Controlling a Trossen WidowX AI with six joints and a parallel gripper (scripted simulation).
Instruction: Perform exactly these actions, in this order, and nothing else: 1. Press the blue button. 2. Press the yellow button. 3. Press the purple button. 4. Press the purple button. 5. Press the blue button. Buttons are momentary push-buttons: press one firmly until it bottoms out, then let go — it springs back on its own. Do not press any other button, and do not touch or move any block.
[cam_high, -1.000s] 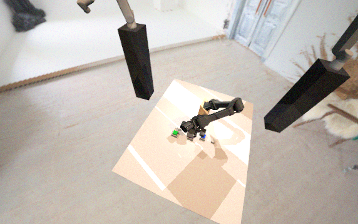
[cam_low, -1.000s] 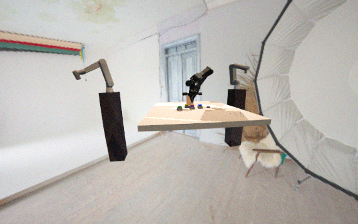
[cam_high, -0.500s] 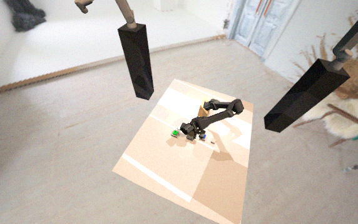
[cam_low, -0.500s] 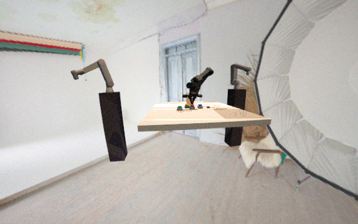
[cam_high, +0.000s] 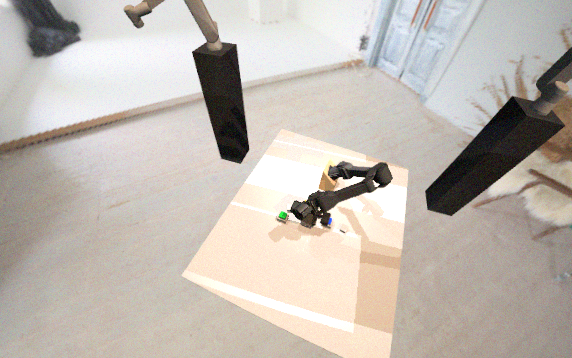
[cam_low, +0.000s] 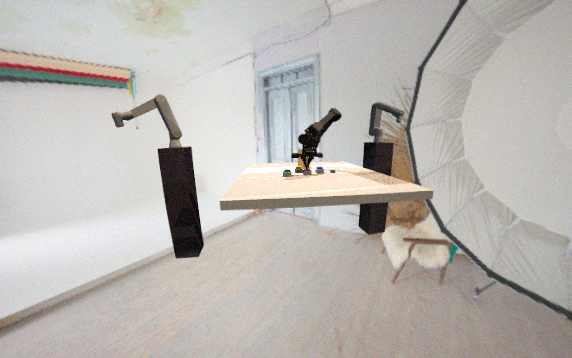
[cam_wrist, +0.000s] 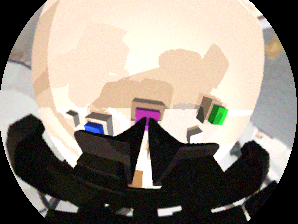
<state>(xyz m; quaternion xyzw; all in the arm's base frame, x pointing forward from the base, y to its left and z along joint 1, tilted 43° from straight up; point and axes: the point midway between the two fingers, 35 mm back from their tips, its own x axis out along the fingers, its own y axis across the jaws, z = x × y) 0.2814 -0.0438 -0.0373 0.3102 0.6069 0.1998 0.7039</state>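
The purple button lies 1 cm below my gripper tip. Round my gripper tip: blue button: 10 cm to the left, 3 cm behind; then green button: 13 cm to the right, 1 cm ahead; then yellow button: 9 cm behind, 3 cm to the right.
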